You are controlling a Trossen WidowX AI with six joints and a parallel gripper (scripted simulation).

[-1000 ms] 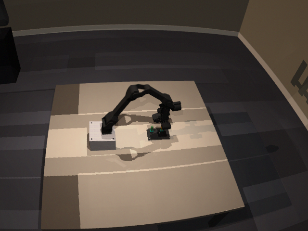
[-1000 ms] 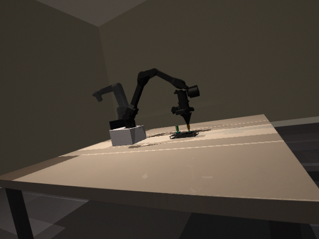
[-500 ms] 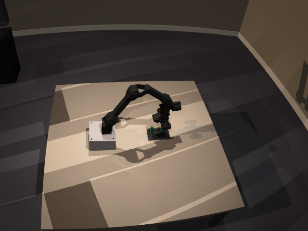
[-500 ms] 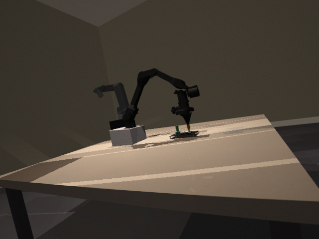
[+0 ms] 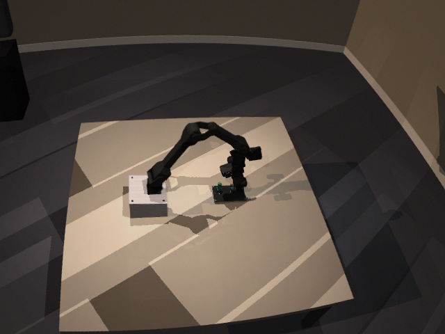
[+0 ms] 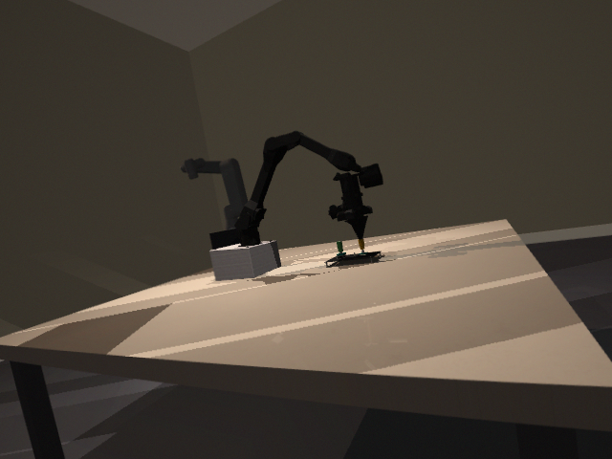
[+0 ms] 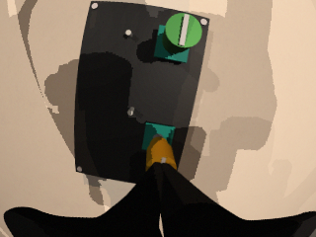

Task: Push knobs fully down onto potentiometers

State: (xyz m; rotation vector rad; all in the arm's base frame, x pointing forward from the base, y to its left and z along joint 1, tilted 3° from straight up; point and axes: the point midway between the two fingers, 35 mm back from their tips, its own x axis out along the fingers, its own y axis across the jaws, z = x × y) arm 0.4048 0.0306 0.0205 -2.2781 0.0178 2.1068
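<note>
My gripper tip is now 10 mm above the orange knob. From my gripper tip the other things lie so: green knob (80 mm behind, 10 mm below).
</note>
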